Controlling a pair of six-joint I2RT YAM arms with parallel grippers.
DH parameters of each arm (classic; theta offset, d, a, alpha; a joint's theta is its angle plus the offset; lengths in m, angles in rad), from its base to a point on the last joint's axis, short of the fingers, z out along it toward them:
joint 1: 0 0.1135 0.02 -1.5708
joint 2: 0 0 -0.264 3.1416
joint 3: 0.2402 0 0.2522 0
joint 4: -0.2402 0 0.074 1.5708
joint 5: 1.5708 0 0 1.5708
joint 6: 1.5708 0.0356 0 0
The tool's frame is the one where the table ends.
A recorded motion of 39 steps. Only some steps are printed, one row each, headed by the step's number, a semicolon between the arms.
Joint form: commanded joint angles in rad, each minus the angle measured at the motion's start. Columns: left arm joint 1, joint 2, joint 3, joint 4, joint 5, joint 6; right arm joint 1, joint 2, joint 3, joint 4, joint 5, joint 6.
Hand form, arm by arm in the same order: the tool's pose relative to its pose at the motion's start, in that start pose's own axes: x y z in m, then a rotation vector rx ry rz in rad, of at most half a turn. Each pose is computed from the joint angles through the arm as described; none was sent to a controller.
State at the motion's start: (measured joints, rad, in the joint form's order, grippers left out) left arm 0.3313 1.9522 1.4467 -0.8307 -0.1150 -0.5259; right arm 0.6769 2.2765 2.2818 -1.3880 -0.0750 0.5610
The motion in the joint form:
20: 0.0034 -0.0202 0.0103 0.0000 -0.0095 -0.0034; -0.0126 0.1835 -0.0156 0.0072 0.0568 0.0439
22: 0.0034 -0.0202 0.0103 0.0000 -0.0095 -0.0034; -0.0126 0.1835 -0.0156 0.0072 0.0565 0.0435
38: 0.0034 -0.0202 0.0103 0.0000 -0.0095 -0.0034; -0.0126 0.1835 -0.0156 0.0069 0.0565 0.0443
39: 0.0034 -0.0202 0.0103 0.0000 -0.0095 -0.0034; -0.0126 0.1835 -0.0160 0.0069 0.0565 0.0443
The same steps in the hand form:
20: -0.0036 0.0011 -0.0097 0.0061 -0.0310 -0.0103; -0.0109 -0.0104 0.0876 0.1535 0.1278 0.0652
22: -0.0036 0.0011 -0.0097 0.0061 -0.0310 -0.0103; -0.0109 -0.0104 0.0876 0.1532 0.1280 0.0649
38: -0.0036 0.0011 -0.0097 0.0061 -0.0310 -0.0103; -0.0109 -0.0104 0.0876 0.1534 0.1282 0.0657
39: -0.0036 0.0011 -0.0097 0.0061 -0.0310 -0.0103; -0.0108 -0.0105 0.0877 0.1536 0.1285 0.0657

